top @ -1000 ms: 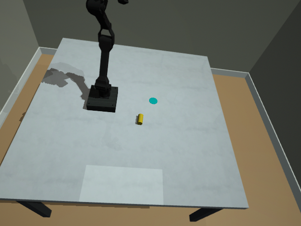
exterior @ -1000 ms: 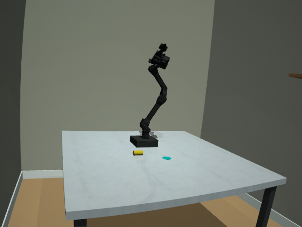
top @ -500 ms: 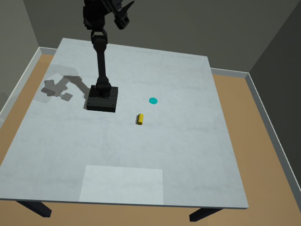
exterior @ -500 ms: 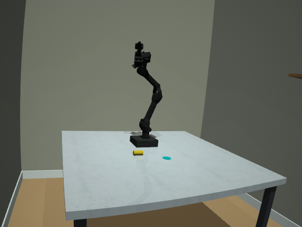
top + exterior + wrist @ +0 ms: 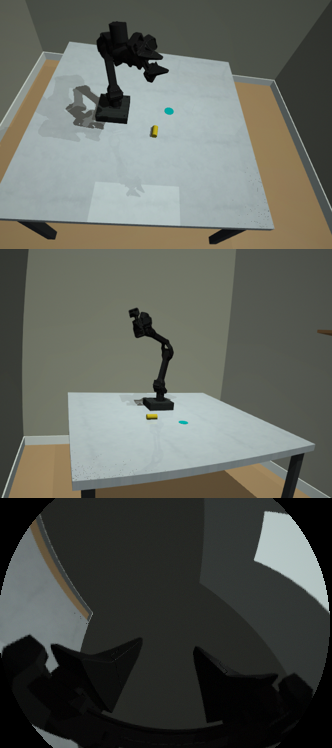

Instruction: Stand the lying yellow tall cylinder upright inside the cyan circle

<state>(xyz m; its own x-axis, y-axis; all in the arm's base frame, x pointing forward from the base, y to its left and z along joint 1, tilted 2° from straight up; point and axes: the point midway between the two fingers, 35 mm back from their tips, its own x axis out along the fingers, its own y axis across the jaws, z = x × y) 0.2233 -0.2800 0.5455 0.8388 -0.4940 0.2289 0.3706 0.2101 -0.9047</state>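
My gripper tip is now 600 mm above the yellow tall cylinder, 160 mm to the right of it and 20 mm short of it. Also, from my gripper tip: cyan circle (610 mm below, 340 mm to the left, 100 mm ahead).
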